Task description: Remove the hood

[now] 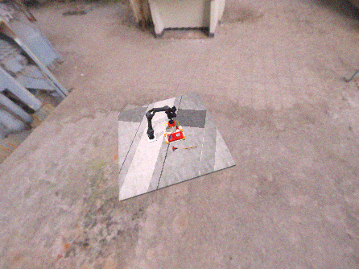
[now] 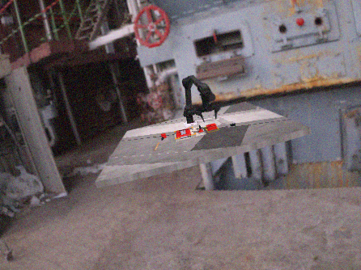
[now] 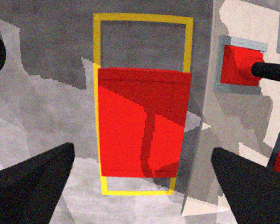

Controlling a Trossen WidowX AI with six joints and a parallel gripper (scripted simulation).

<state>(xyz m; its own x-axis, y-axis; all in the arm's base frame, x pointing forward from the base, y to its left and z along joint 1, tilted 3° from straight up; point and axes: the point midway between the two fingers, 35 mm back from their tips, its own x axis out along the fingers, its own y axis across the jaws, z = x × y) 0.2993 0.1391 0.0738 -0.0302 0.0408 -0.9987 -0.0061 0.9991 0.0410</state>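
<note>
My gripper tip is now 4 cm above the red hood.
</note>
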